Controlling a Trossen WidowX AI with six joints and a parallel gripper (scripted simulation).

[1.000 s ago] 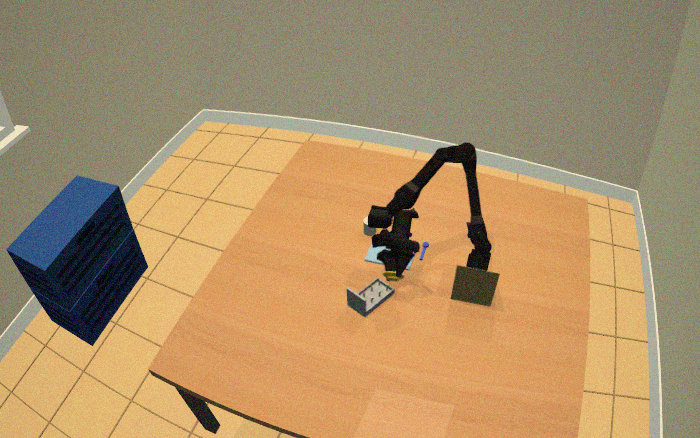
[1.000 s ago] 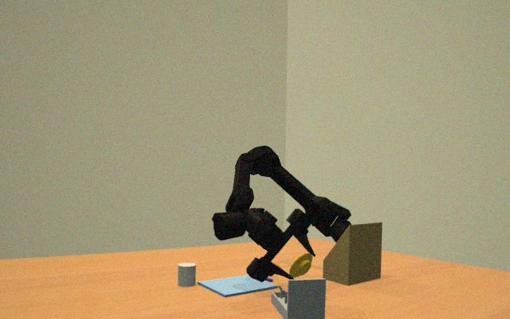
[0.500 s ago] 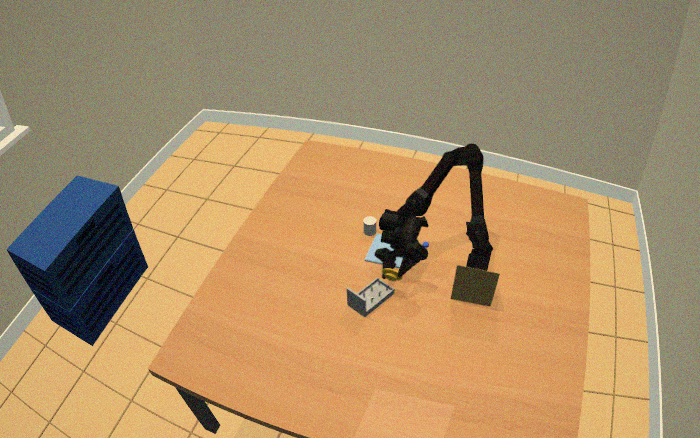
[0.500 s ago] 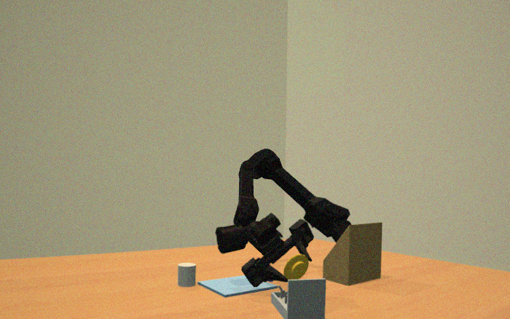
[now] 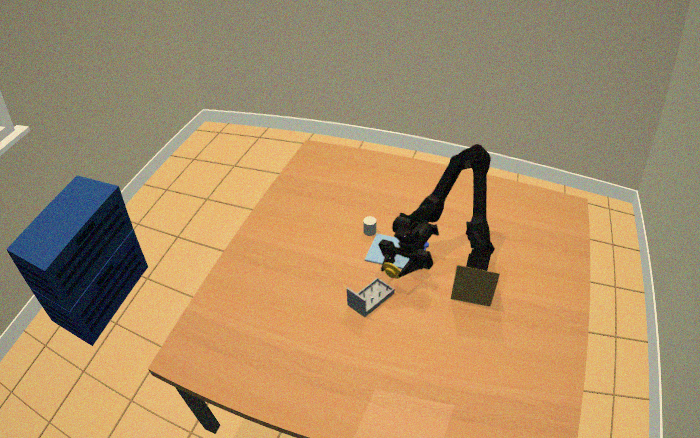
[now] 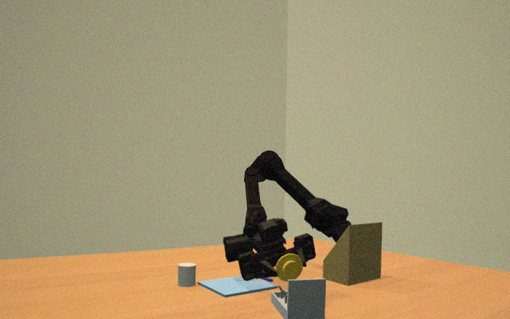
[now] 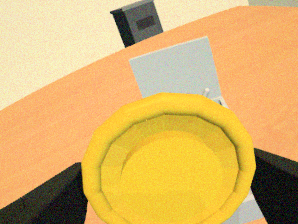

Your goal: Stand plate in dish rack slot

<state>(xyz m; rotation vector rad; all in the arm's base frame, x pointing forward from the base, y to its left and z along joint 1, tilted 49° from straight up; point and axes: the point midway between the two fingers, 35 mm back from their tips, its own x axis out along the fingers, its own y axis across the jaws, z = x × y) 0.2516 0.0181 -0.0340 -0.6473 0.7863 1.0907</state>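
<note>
The grey dish rack lies 6 cm to the left of my gripper tip, 4 cm below it and 4 cm ahead of it. The rest, counted from my gripper tip: yellow plate: 1 cm to the right; blue spoon: 20 cm to the right, 6 cm below, 5 cm behind; light blue mat: 15 cm to the right, 6 cm below, 5 cm ahead.
</note>
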